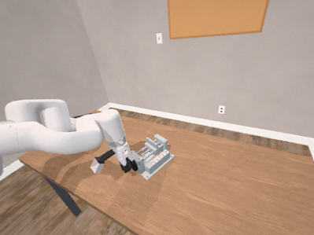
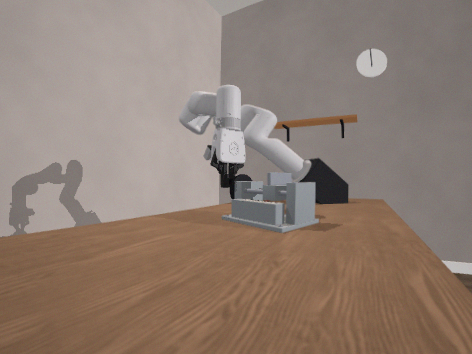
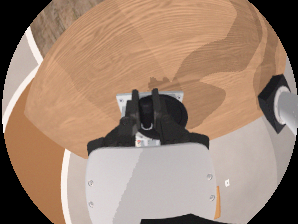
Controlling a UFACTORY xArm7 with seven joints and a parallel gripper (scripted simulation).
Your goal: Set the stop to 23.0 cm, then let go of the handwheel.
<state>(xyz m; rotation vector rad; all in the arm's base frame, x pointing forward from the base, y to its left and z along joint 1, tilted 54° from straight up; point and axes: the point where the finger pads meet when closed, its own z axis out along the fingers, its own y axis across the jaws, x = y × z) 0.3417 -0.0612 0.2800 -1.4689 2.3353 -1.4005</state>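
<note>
Right now my hand is 20 mm to the right of the handwheel, 10 mm short of it and 10 mm above it. Round my hand: sliding stop block 150 mm to the left, 100 mm ahead, 10 mm below.
</note>
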